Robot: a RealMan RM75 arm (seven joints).
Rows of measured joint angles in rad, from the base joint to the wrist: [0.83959 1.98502 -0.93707 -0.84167 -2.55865 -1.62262 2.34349]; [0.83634 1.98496 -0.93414 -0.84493 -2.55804 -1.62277 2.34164]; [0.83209 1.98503 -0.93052 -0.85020 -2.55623 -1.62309 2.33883]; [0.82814 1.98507 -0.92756 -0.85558 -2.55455 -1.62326 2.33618]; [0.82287 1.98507 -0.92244 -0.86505 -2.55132 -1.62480 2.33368]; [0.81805 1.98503 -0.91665 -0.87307 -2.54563 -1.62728 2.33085]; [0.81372 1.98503 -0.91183 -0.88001 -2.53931 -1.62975 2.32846]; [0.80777 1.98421 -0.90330 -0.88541 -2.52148 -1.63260 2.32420]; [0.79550 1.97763 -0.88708 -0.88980 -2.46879 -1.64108 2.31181]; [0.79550 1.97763 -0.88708 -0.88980 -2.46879 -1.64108 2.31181]
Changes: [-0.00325 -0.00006 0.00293 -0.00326 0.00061 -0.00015 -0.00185]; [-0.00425 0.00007 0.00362 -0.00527 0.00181 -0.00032 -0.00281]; [-0.00395 0.00004 0.00296 -0.00538 0.00168 -0.00017 -0.00265]; [-0.00527 0.00000 0.00512 -0.00947 0.00323 -0.00154 -0.00250]; [-0.00482 -0.00004 0.00579 -0.00802 0.00569 -0.00248 -0.00283]; [-0.00433 0.00000 0.00482 -0.00694 0.00632 -0.00247 -0.00239]; [-0.00595 -0.00082 0.00853 -0.00540 0.01783 -0.00285 -0.00426]; [-0.01227 -0.00658 0.01622 -0.00439 0.05269 -0.00848 -0.01239]; [0.00000 0.00000 0.00000 0.00000 0.00000 0.00000 0.00000]
